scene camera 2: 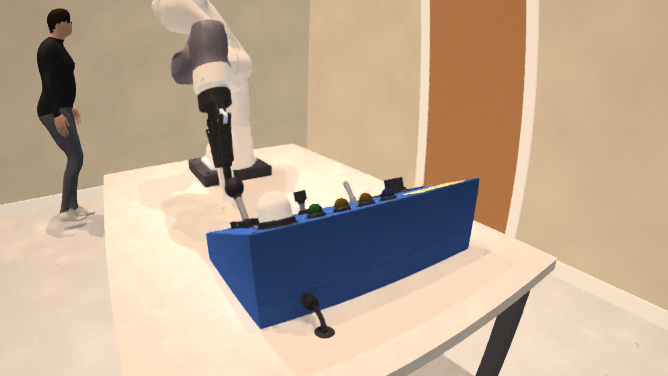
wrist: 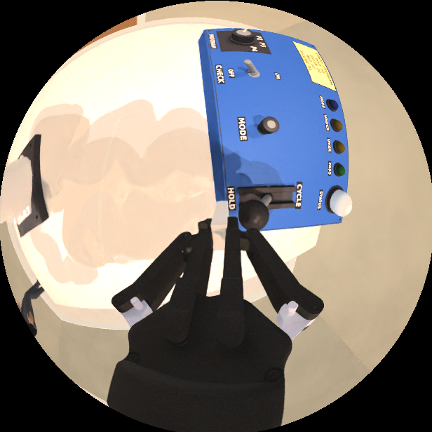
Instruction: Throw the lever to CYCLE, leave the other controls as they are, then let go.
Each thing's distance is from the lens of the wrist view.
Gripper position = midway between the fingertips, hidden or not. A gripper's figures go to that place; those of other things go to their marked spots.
gripper [wrist: 222, 210]: 0.21 m
black ball knob [wrist: 253, 213]: 0.17 m
